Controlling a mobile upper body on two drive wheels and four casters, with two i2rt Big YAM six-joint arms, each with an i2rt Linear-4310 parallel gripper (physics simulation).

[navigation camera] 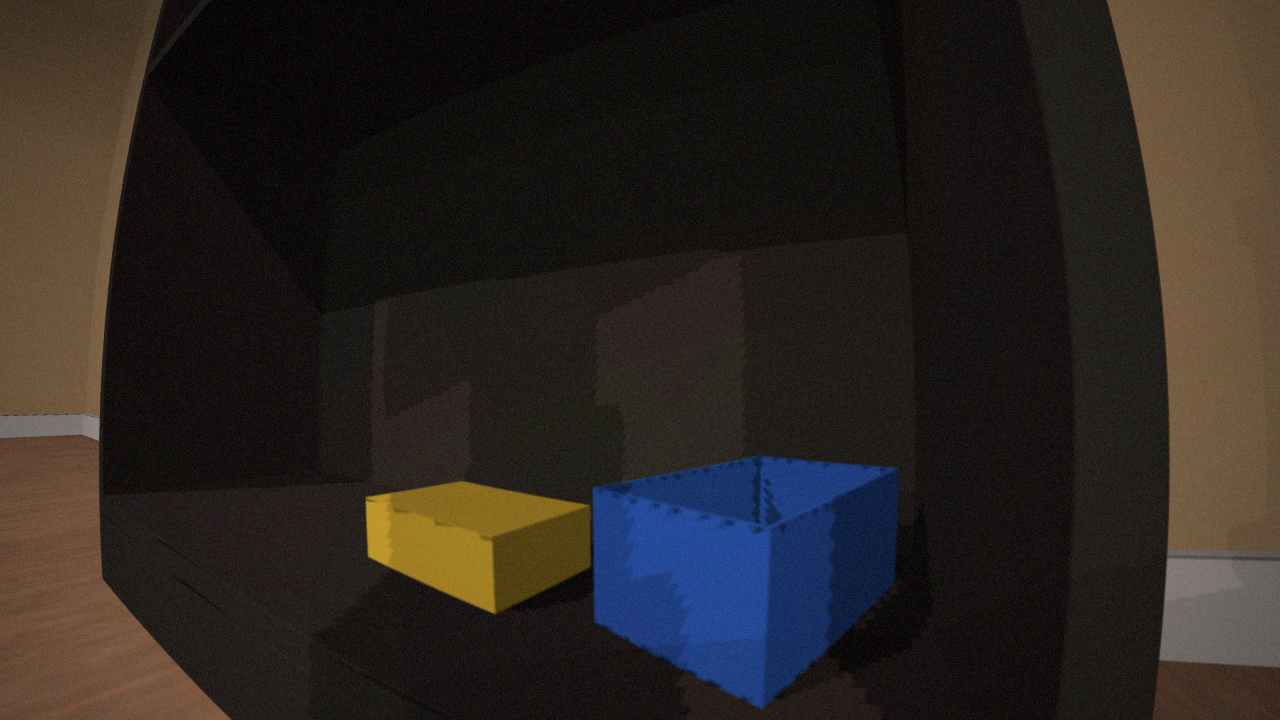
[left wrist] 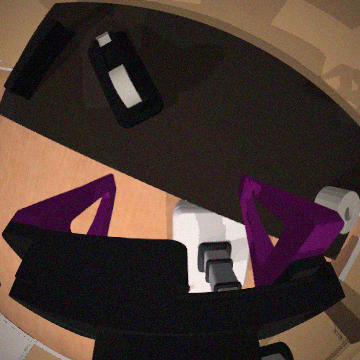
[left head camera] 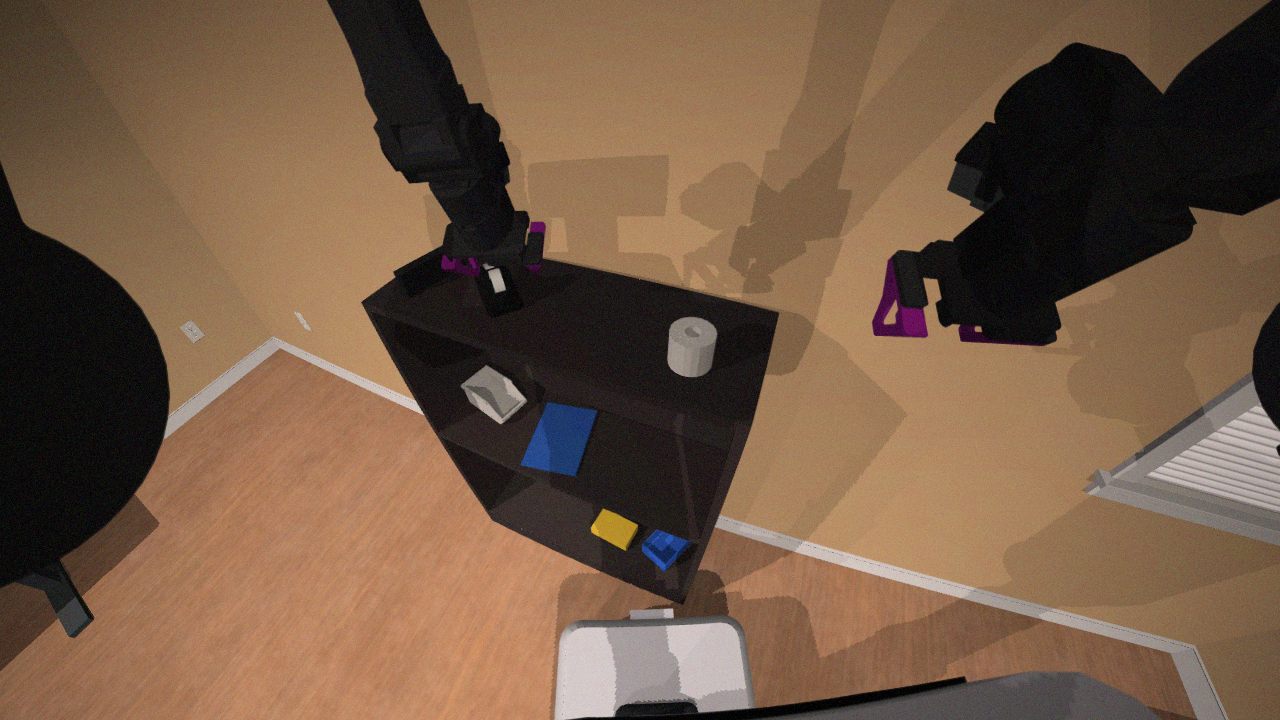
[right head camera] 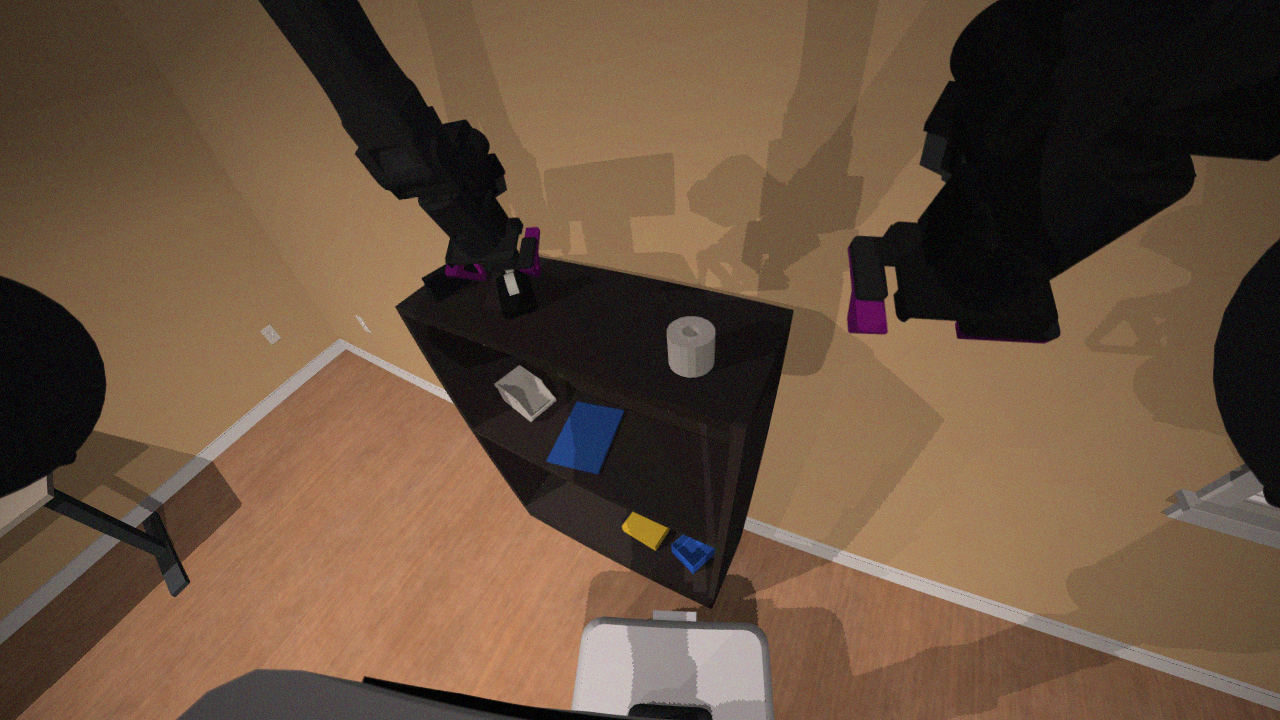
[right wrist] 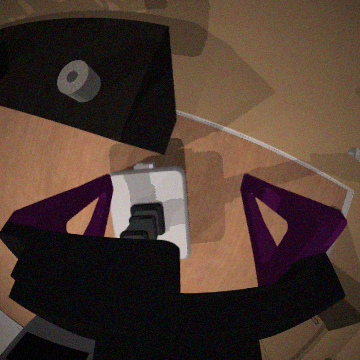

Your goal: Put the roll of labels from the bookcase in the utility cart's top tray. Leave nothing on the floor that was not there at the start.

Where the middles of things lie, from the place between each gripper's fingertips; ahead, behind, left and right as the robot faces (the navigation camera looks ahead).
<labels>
Right now the roll of labels (right head camera: pixel 690 340) is 190 mm ahead of my right hand, 180 mm to the left of it and 190 mm below it. From my right hand the other things lie so: white holder (left head camera: pixel 494 394) 480 mm ahead, 670 mm to the left, 630 mm below; then blue bin (navigation camera: pixel 743 574) 240 mm ahead, 150 mm to the left, 1140 mm below; then blue pad (left head camera: pixel 558 444) 360 mm ahead, 470 mm to the left, 660 mm below.
Now: the roll of labels 270 mm to the right of my left hand, 100 mm below it and 60 mm behind it. Round my left hand: white holder: 540 mm below, 230 mm ahead, 210 mm to the left; then yellow box (navigation camera: pixel 493 548): 1070 mm below, 110 mm to the right, 50 mm ahead; then blue pad: 580 mm below, 110 mm ahead, 10 mm to the left.
</labels>
